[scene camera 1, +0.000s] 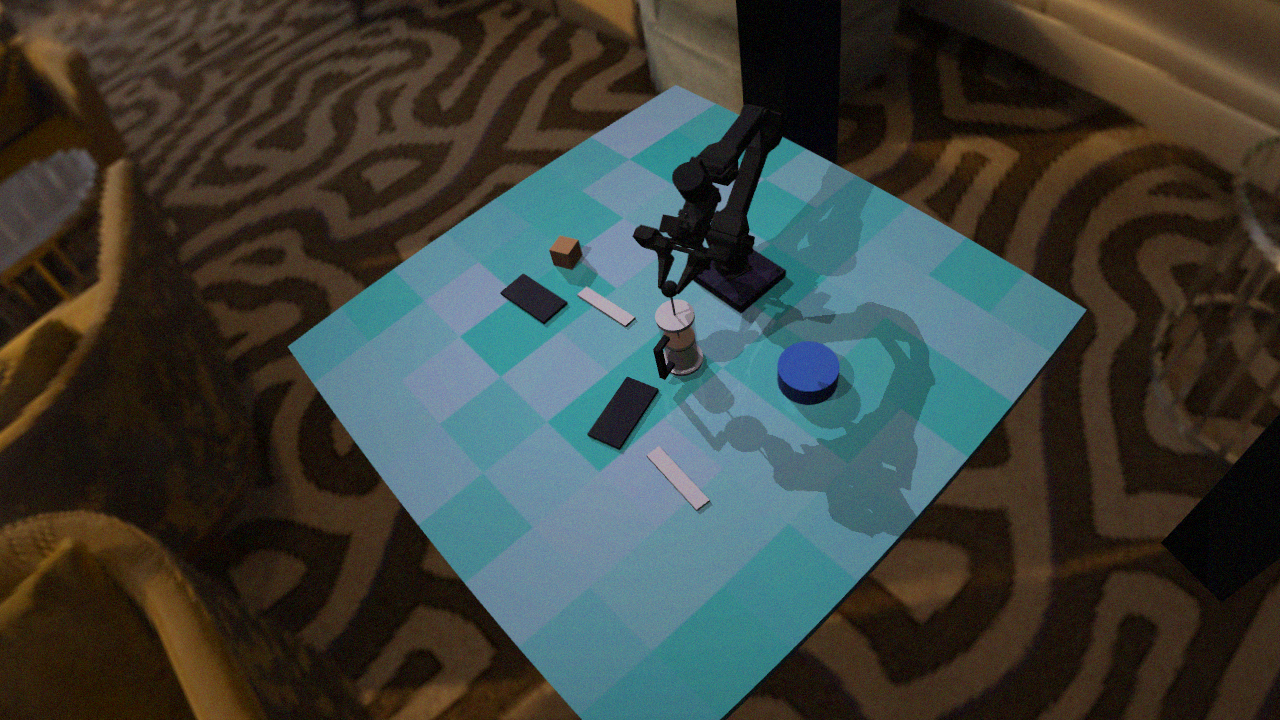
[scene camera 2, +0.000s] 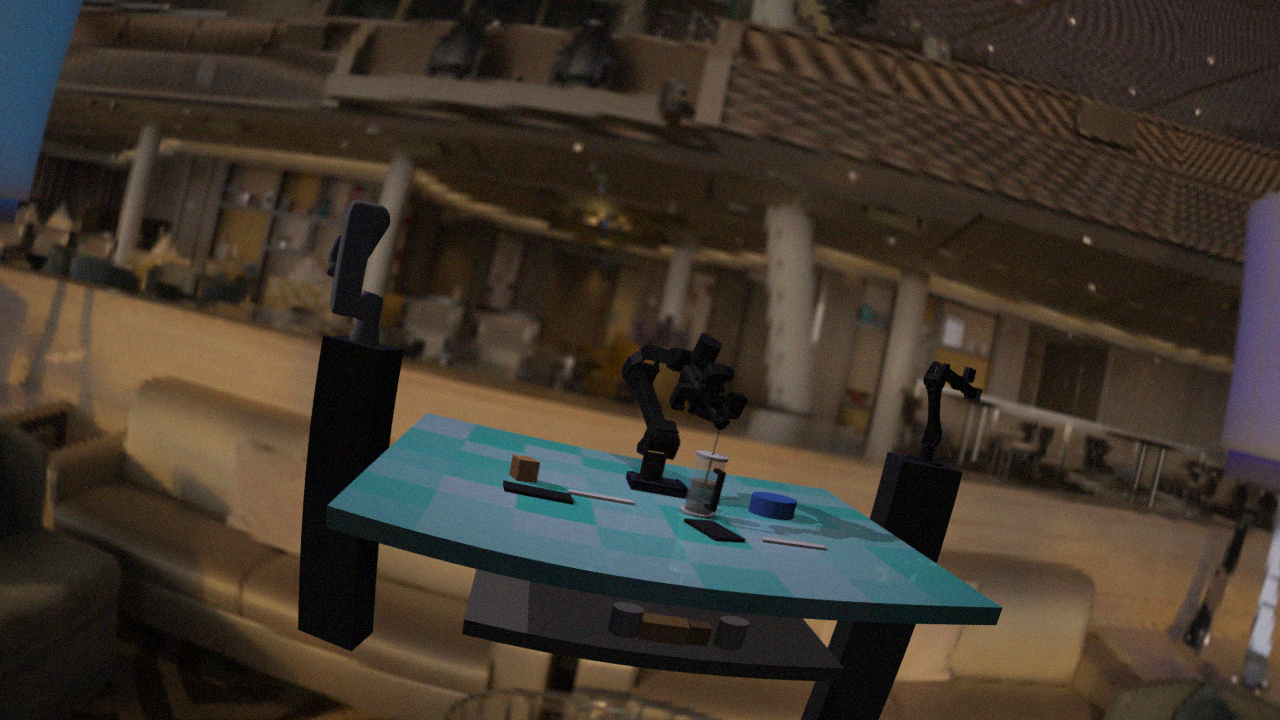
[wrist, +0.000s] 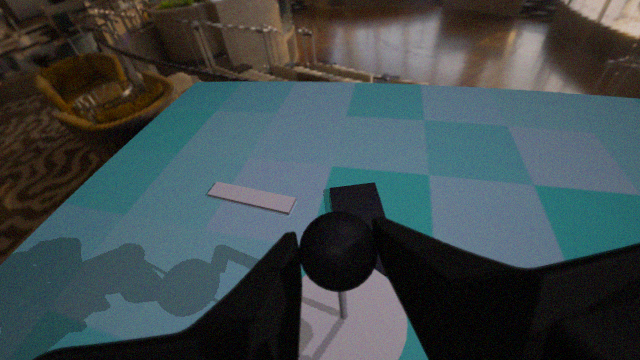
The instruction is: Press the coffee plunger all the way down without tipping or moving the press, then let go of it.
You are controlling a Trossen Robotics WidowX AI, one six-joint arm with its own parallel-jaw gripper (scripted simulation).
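Observation:
Scene camera 1: a brown cube (scene camera 1: 566,252), a white strip (scene camera 1: 593,298), a dark slab (scene camera 1: 617,421), my gripper (scene camera 1: 668,291), a coffee press (scene camera 1: 682,356), a white strip (scene camera 1: 695,497) and a blue disc (scene camera 1: 807,372). Scene camera 2: a dark slab (scene camera 2: 515,488), the coffee press (scene camera 2: 707,478), my gripper (scene camera 2: 722,422) and the blue disc (scene camera 2: 770,505). Wrist view: my gripper (wrist: 335,234) and the coffee press (wrist: 345,301). In the wrist view the blue disc is out of frame.

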